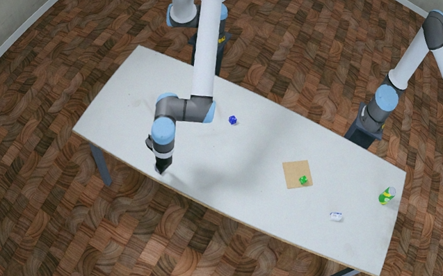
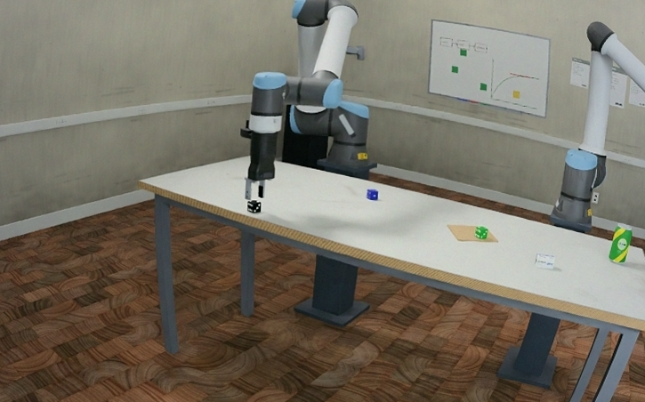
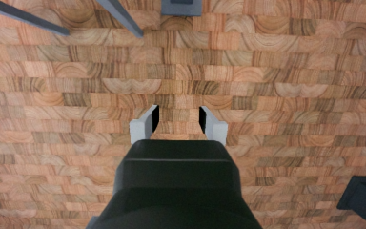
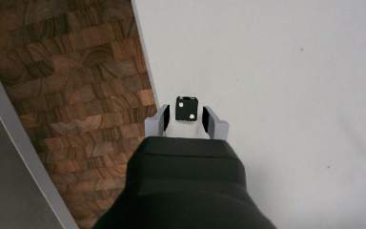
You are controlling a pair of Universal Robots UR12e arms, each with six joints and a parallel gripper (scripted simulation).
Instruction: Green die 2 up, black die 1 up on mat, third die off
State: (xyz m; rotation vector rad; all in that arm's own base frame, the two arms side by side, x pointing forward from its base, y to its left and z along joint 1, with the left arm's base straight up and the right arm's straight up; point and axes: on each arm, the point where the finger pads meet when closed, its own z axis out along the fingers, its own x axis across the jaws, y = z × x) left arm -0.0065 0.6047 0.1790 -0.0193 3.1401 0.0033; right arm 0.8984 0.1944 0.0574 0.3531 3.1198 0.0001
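My right gripper is now 40 mm above the black die. The rest, counted from my right hand: tan mat: 580 mm to the left, 320 mm behind, 60 mm below; then green die: 610 mm to the left, 290 mm behind, 40 mm below; then blue die: 420 mm behind, 160 mm to the left, 40 mm below.
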